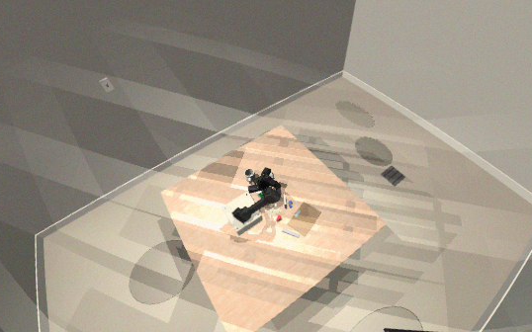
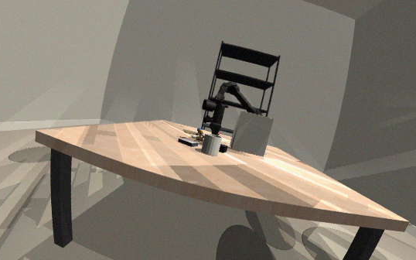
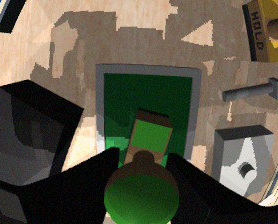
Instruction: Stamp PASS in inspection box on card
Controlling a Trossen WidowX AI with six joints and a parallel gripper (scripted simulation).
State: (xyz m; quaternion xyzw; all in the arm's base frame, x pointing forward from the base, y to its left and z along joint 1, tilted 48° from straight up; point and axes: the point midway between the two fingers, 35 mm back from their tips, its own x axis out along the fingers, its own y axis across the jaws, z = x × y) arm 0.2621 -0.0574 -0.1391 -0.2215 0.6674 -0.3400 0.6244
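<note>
Right now my gripper tip is 3 cm above the green ink pad. Also, from my gripper tip: dark block (9 cm to the left, 2 cm below, 2 cm behind); then green-knobbed PASS stamp (right at my gripper tip); then grey block (7 cm to the right, 2 cm below, 2 cm behind).
</note>
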